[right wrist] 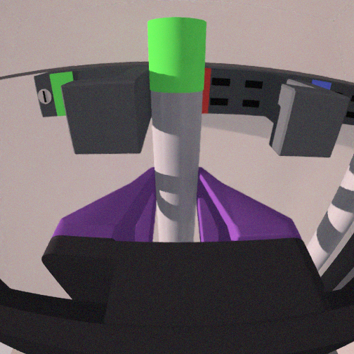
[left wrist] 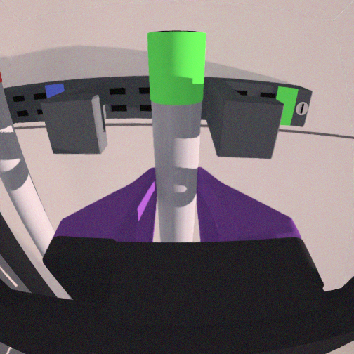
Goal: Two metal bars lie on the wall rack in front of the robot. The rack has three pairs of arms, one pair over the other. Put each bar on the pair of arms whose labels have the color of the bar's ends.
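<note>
A metal bar with green ends [left wrist: 175, 120] [right wrist: 176, 115] is held at both ends. My left gripper [left wrist: 176, 175] is shut on it in the left wrist view, and my right gripper [right wrist: 176, 175] is shut on it in the right wrist view. The green ends stick out past the purple fingers, in front of the wall rack [left wrist: 132, 99] [right wrist: 235, 92]. The second bar [left wrist: 20, 190] [right wrist: 345, 192] shows at the left edge of the left wrist view, with a sliver of its red end, and at the right edge of the right wrist view.
Dark grey rack arms [left wrist: 250, 127] [left wrist: 75, 125] [right wrist: 105, 117] [right wrist: 312, 120] stick out on both sides of the held bar. A green label [left wrist: 287, 105] [right wrist: 61, 93], a blue label [left wrist: 54, 90] [right wrist: 321, 84] and a partly hidden red label [right wrist: 206, 90] show on the rack.
</note>
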